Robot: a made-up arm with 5 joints. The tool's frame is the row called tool.
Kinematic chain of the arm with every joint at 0, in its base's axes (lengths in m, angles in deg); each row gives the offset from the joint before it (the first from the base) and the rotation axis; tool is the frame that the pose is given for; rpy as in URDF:
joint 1: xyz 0.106 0 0.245 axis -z
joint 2: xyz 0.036 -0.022 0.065 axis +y
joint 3: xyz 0.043 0 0.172 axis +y
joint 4: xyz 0.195 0 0.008 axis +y
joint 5: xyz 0.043 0.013 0 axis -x
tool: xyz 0 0 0 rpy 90 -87.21 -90
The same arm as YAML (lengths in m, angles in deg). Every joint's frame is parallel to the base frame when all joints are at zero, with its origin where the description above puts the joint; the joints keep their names.
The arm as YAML. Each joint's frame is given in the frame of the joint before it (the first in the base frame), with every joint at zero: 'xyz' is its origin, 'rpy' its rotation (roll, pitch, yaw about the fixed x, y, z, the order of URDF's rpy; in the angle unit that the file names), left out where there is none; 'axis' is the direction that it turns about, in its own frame. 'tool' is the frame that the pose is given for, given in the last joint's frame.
units:
  length: m
  angle: deg
joints:
  - name: joint 1
    type: revolute
    origin:
      xyz: [0.106, 0.0, 0.245]
    axis: [0.0, 0.0, -1.0]
  - name: joint 2
    type: revolute
    origin:
      xyz: [0.036, -0.022, 0.065]
    axis: [0.0, 1.0, 0.0]
  - name: joint 3
    type: revolute
    origin:
      xyz: [0.043, 0.0, 0.172]
    axis: [0.0, 1.0, 0.0]
  - name: joint 4
    type: revolute
    origin:
      xyz: [0.195, 0.0, 0.008]
    axis: [0.0, 1.0, 0.0]
  - name: joint 5
    type: revolute
    origin:
      xyz: [0.043, 0.013, 0.0]
    axis: [-1.0, 0.0, 0.0]
tool:
  origin:
    xyz: [0.0, 0.0, 0.0]
    rpy: [90.0, -87.21, -90.0]

